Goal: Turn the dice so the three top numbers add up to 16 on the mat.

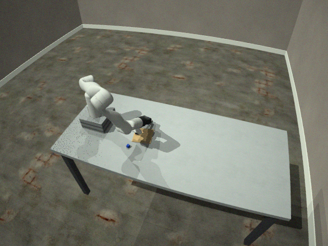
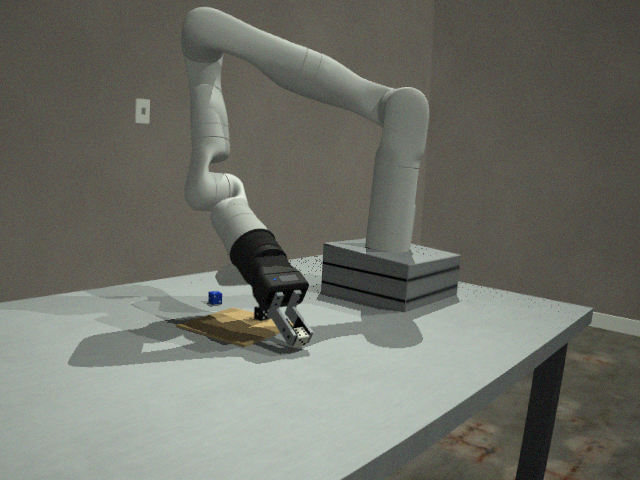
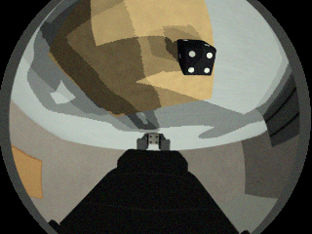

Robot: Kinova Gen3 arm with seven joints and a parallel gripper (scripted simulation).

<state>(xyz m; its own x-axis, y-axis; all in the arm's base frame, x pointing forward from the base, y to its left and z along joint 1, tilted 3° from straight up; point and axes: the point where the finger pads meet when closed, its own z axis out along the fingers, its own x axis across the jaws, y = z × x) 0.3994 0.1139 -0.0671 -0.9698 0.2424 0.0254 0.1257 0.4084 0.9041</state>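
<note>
My gripper is now 10 mm past the tan mat, 130 mm to the left of it and 20 mm above it. The rest, counted from my hand: white die: 10 mm to the left, 10 mm below; blue die: 70 mm behind, 260 mm to the right, 20 mm below; black die: 60 mm behind, 130 mm to the right, 10 mm below.
</note>
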